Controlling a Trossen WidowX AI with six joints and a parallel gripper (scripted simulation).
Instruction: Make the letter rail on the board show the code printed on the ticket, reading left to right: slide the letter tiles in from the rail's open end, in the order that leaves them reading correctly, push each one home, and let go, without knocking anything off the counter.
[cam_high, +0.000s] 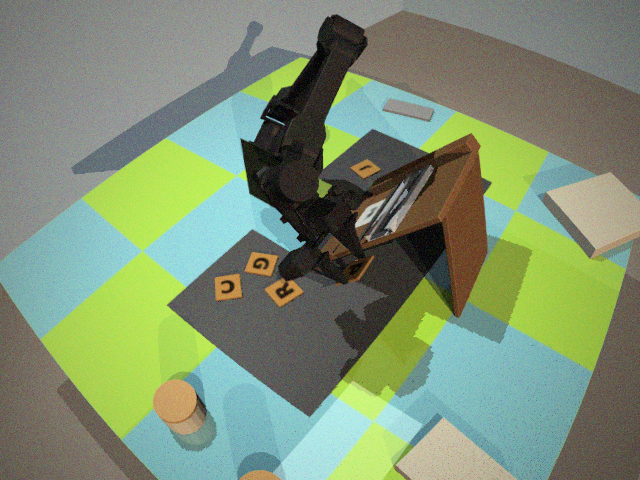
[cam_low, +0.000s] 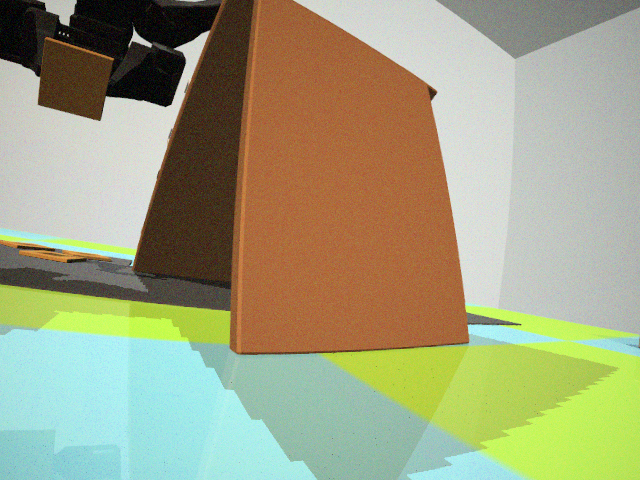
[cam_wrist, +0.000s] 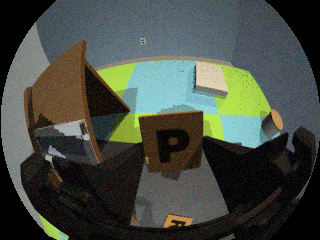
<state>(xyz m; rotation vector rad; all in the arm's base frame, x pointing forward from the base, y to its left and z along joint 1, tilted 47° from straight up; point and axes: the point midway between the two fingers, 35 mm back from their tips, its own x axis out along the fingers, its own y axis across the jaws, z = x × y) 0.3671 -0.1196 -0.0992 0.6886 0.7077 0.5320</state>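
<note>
The white ticket lies 110 mm behind my gripper tip, 190 mm to the left of it and 80 mm below it. The rest, counted from my gripper tip: dark mat: 190 mm behind, 170 mm to the left, 170 mm below; grey slab: 360 mm behind, 700 mm to the left, 160 mm below.
</note>
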